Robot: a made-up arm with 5 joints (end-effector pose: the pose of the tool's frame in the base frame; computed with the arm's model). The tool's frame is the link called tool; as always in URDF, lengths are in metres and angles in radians.
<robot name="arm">
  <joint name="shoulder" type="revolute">
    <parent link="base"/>
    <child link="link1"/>
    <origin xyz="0.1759 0.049 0.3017" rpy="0 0 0"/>
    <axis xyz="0 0 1"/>
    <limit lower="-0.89" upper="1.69"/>
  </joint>
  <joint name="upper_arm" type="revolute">
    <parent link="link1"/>
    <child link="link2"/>
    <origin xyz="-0.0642 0.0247 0.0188" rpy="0 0 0"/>
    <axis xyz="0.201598 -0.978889 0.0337"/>
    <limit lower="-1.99" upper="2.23"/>
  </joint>
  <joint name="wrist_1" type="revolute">
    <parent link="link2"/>
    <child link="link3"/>
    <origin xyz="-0.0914 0.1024 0.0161" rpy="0 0 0"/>
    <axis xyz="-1 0 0"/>
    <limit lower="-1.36" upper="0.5"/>
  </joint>
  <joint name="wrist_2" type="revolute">
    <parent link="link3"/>
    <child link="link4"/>
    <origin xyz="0.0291 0.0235 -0.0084" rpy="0 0 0"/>
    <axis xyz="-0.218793 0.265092 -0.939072"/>
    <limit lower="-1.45" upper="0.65"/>
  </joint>
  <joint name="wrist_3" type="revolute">
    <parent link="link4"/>
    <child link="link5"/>
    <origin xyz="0.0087 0.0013 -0.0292" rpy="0 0 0"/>
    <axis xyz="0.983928 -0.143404 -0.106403"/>
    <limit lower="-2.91" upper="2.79"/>
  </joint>
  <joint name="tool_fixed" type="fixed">
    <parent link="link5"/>
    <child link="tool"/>
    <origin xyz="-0.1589 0.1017 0.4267" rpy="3.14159 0 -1.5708"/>
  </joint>
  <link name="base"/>
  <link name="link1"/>
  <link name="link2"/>
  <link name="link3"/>
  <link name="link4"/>
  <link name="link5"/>
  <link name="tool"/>
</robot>
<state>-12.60 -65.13 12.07 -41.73 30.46</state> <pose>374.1 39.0 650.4 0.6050 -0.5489 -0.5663 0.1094</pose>
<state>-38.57 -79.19 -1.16 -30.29 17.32</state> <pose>432.0 -25.9 628.8 0.3757 -0.7023 -0.5997 0.0776</pose>
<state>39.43 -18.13 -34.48 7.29 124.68</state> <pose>-204.9 -296.6 175.2 -0.0829 0.3952 0.7778 0.4817</pose>
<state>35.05 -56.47 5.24 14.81 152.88</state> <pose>-232.5 -271.7 506.6 -0.1641 0.6847 0.5667 0.4279</pose>
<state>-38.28 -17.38 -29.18 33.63 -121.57</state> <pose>416.4 646.0 241.9 0.4117 -0.3959 -0.1344 0.8098</pose>
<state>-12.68 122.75 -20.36 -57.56 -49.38</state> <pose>188.0 279.1 -168.3 -0.1058 0.1134 -0.8850 0.4390</pose>
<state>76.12 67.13 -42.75 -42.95 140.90</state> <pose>9.4 397.9 117.2 -0.0514 0.6798 -0.7282 0.0698</pose>
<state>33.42 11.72 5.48 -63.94 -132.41</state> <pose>-231.2 33.4 -106.9 0.3588 -0.0774 0.9302 0.0032</pose>
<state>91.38 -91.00 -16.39 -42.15 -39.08</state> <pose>-167.2 221.3 675.8 0.7761 0.3103 0.0220 0.5485</pose>
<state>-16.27 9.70 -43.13 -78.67 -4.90</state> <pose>-212.8 -85.9 332.3 -0.7903 0.2102 -0.1535 0.5547</pose>
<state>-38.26 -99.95 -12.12 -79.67 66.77</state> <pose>15.8 -150.8 214.2 -0.0298 0.4238 0.7831 0.4541</pose>
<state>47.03 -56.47 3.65 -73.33 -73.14</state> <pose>-240.2 -74.2 719.6 0.9173 0.2970 0.2348 0.1235</pose>
